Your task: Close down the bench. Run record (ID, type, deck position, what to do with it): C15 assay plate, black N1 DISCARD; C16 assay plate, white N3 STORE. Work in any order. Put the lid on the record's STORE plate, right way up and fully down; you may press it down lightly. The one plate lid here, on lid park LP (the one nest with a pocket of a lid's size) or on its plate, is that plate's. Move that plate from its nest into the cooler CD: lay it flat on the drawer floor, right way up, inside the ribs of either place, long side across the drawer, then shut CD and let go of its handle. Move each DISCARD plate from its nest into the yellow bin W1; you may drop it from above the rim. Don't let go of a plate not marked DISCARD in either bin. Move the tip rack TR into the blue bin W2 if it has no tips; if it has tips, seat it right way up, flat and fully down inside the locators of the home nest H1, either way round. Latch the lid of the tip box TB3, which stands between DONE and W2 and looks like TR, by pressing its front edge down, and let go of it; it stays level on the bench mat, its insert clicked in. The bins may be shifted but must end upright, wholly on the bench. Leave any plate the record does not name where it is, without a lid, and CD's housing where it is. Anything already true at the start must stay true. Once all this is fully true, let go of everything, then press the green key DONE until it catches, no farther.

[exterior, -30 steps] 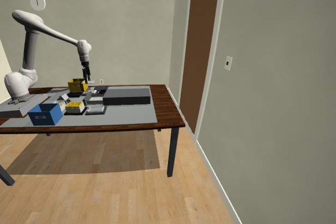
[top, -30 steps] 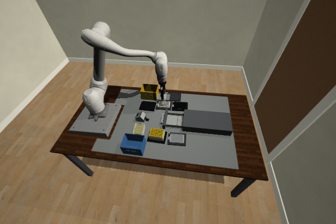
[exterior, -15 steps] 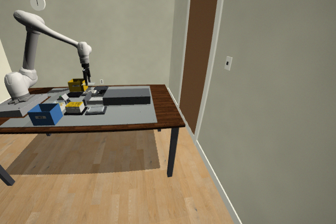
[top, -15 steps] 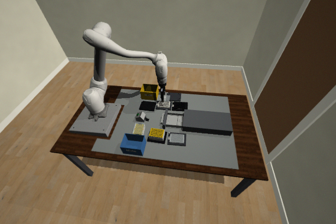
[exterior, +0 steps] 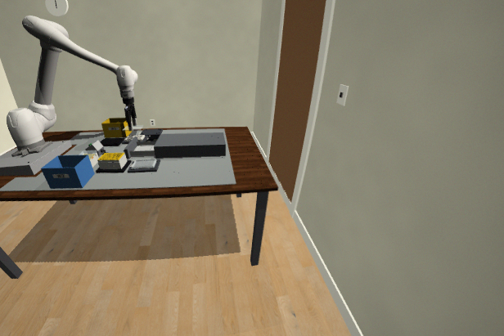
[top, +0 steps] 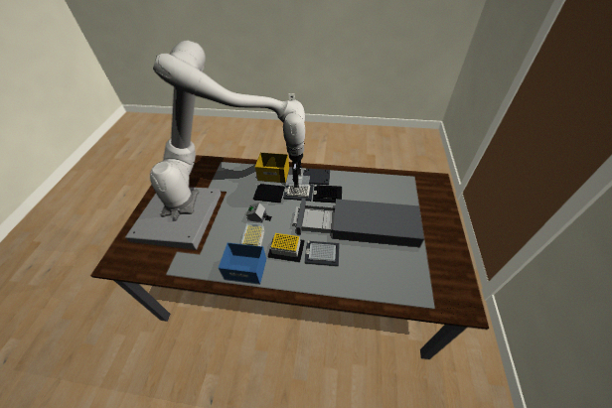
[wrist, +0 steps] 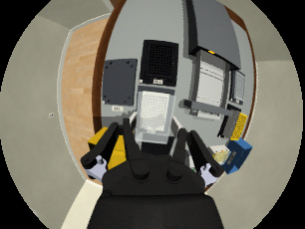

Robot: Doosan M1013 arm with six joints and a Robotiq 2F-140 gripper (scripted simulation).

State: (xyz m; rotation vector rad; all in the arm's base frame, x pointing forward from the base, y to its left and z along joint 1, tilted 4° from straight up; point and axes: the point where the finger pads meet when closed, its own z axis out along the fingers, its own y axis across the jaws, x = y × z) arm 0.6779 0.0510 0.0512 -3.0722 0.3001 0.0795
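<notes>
My hand is 10 cm above the white plate. From my hand the other things lie so: grey nest (11 cm below); plate lid (2 cm below); black plate (17 cm ahead, 3 cm to the right, 10 cm below).
</notes>
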